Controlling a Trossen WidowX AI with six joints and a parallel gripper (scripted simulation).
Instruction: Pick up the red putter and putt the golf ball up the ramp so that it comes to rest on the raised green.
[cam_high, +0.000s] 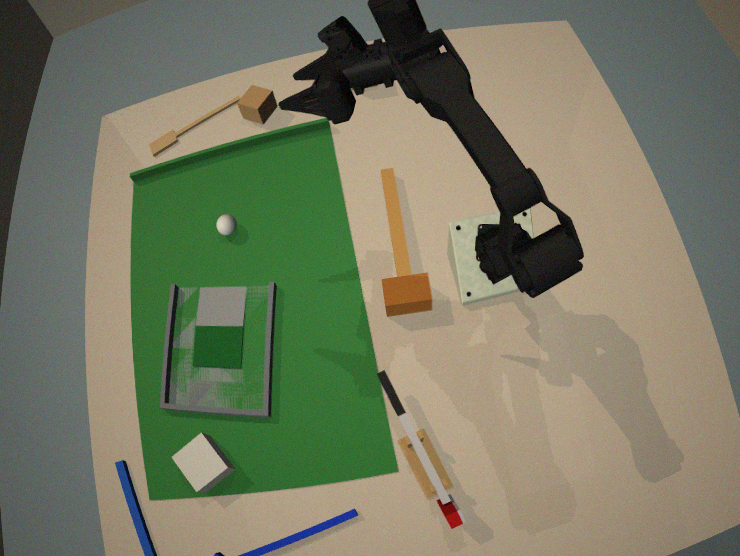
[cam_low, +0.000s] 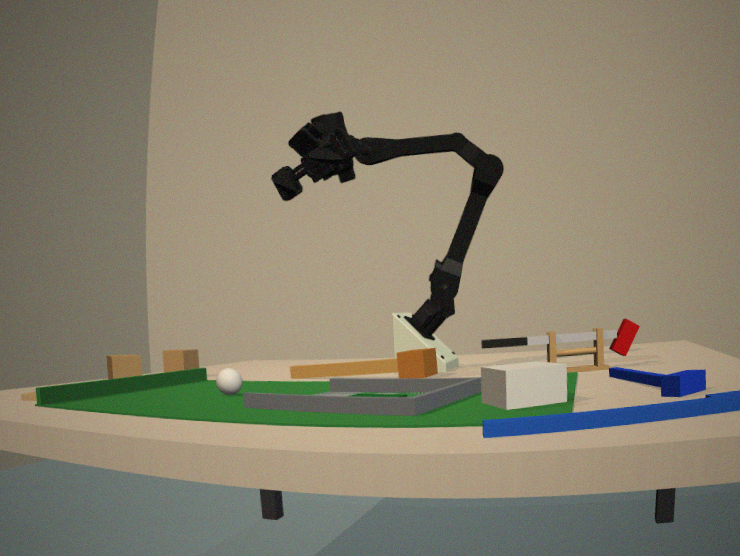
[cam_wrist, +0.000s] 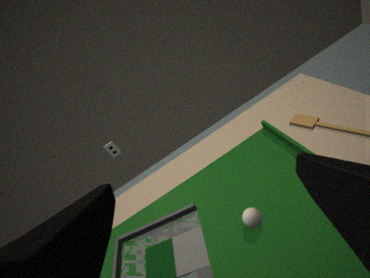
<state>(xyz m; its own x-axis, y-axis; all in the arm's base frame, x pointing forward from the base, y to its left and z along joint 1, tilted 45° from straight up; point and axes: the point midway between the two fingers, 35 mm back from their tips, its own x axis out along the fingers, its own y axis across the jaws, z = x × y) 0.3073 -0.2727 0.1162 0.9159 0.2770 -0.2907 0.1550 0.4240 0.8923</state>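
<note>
Now: gripper tip 46 cm to the right of the red putter, 34 cm above it and 15 cm past it. The rest, counted from my gripper tip: small rack (47 cm to the left, 36 cm below, 15 cm behind); green rail (38 cm below, 23 cm ahead, 20 cm to the right); white golf ball (37 cm below, 20 cm ahead).
</note>
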